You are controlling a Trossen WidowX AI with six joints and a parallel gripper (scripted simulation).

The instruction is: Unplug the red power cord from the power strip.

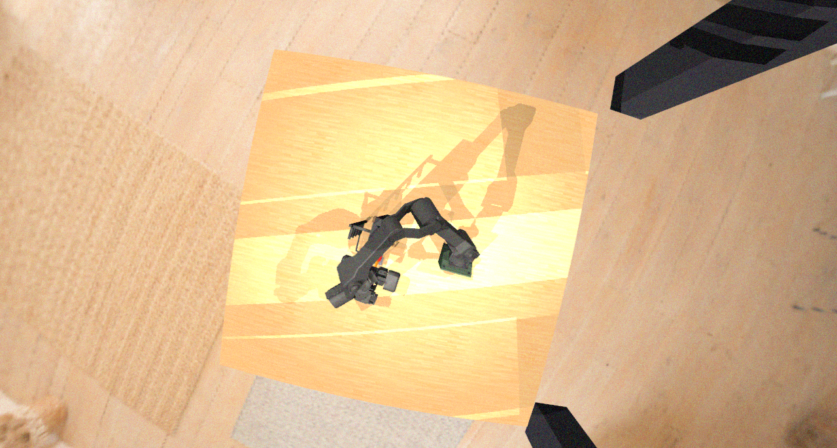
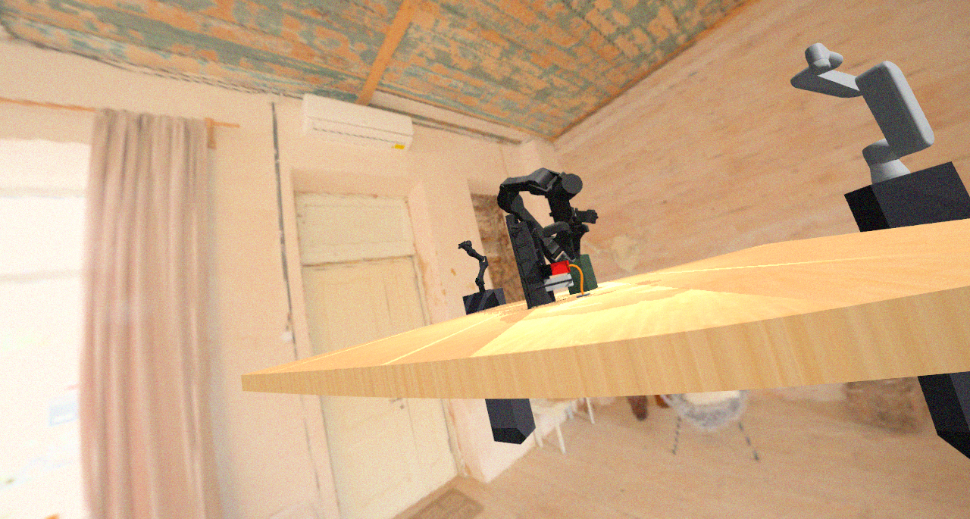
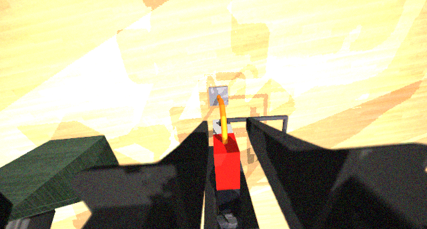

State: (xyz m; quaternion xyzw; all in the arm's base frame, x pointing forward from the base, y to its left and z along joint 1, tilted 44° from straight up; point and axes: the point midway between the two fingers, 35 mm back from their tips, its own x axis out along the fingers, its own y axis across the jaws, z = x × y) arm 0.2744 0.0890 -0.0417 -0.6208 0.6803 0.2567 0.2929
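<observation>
My gripper tip is 7 cm to the left of the red plug.
</observation>
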